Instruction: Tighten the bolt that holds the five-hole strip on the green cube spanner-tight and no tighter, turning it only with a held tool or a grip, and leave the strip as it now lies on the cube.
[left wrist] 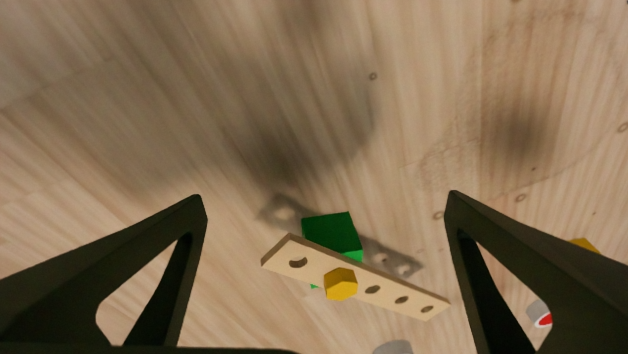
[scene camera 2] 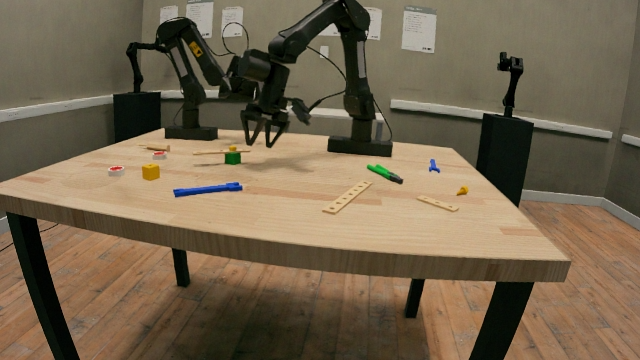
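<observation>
The five-hole strip lies across the top of the green cube, its longer end reaching out to one side. The yellow hex bolt stands in the strip's second hole, over the cube; how tight it is cannot be told. My left gripper is open and empty, pointing down above the table, a little to the right of the cube and above it in the scene view. My right gripper is open, raised farther back and partly hidden behind the left arm.
A long blue tool, yellow cube and two red-white wheels lie in front and left. Green pliers, small blue spanner, loose yellow bolt and two strips lie right.
</observation>
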